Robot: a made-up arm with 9 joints. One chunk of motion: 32 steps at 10 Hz.
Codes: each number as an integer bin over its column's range. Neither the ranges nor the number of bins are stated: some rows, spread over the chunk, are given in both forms.
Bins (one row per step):
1: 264 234 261 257 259 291 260 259 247
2: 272 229 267 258 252 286 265 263 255
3: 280 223 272 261 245 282 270 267 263
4: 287 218 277 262 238 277 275 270 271
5: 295 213 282 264 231 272 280 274 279
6: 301 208 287 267 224 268 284 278 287
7: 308 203 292 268 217 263 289 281 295
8: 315 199 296 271 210 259 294 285 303
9: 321 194 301 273 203 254 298 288 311
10: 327 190 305 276 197 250 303 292 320
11: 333 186 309 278 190 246 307 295 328
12: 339 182 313 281 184 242 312 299 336
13: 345 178 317 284 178 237 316 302 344
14: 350 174 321 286 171 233 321 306 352
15: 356 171 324 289 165 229 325 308 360
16: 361 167 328 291 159 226 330 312 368
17: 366 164 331 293 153 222 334 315 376
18: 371 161 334 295 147 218 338 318 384
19: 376 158 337 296 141 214 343 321 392
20: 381 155 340 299 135 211 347 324 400
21: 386 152 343 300 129 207 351 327 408
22: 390 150 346 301 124 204 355 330 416
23: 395 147 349 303 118 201 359 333 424
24: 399 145 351 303 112 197 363 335 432
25: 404 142 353 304 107 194 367 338 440
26: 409 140 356 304 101 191 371 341 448
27: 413 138 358 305 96 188 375 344 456
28: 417 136 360 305 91 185 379 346 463
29: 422 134 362 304 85 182 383 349 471
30: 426 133 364 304 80 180 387 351 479
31: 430 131 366 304 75 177 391 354 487
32: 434 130 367 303 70 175 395 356 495
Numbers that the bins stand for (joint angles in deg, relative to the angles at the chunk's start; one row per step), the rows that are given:
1: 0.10 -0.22 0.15 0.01 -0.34 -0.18 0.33 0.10 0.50
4: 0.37 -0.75 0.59 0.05 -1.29 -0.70 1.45 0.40 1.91
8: 0.70 -1.38 1.11 0.12 -2.55 -1.37 2.86 0.81 3.79
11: 0.91 -1.81 1.47 0.18 -3.45 -1.85 3.83 1.08 5.26
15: 1.18 -2.31 1.88 0.26 -4.57 -2.49 5.17 1.44 7.14
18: 1.36 -2.64 2.15 0.31 -5.38 -2.89 6.14 1.71 8.54
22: 1.58 -3.01 2.48 0.36 -6.42 -3.41 7.40 2.04 10.42
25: 1.74 -3.28 2.67 0.38 -7.18 -3.79 8.29 2.26 11.83
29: 1.95 -3.54 2.92 0.38 -8.17 -4.23 9.48 2.56 13.65
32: 2.10 -3.68 3.05 0.37 -8.85 -4.49 10.37 2.75 15.06
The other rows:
2: 0.19 -0.38 0.32 0.02 -0.66 -0.37 0.71 0.21 0.97
3: 0.29 -0.58 0.45 0.04 -0.97 -0.51 1.08 0.32 1.44
5: 0.46 -0.91 0.73 0.07 -1.60 -0.89 1.82 0.51 2.38
6: 0.53 -1.08 0.86 0.09 -1.92 -1.04 2.12 0.62 2.85
7: 0.62 -1.25 1.00 0.10 -2.23 -1.22 2.49 0.70 3.32
9: 0.77 -1.55 1.25 0.14 -2.86 -1.56 3.16 0.89 4.26
10: 0.84 -1.68 1.36 0.16 -3.13 -1.70 3.53 1.00 4.79
12: 0.98 -1.95 1.58 0.20 -3.72 -2.00 4.20 1.19 5.73
13: 1.05 -2.08 1.68 0.22 -3.99 -2.19 4.50 1.27 6.20
14: 1.11 -2.21 1.79 0.24 -4.30 -2.34 4.87 1.38 6.67
16: 1.24 -2.44 1.99 0.28 -4.84 -2.60 5.54 1.55 7.60
17: 1.30 -2.54 2.07 0.29 -5.11 -2.75 5.84 1.63 8.07
19: 1.41 -2.74 2.23 0.32 -5.65 -3.04 6.51 1.79 9.01
20: 1.47 -2.84 2.32 0.34 -5.92 -3.15 6.80 1.88 9.48
21: 1.53 -2.94 2.40 0.35 -6.19 -3.30 7.10 1.96 9.95
23: 1.64 -3.11 2.56 0.37 -6.69 -3.53 7.70 2.12 10.89
24: 1.68 -3.18 2.62 0.37 -6.96 -3.68 7.99 2.18 11.36
26: 1.80 -3.34 2.75 0.38 -7.45 -3.90 8.59 2.34 12.30
27: 1.85 -3.41 2.81 0.39 -7.68 -4.01 8.89 2.42 12.77
28: 1.90 -3.48 2.86 0.39 -7.90 -4.12 9.18 2.48 13.18
30: 2.00 -3.58 2.97 0.38 -8.40 -4.31 9.78 2.62 14.12
31: 2.05 -3.64 3.03 0.38 -8.62 -4.42 10.08 2.70 14.59

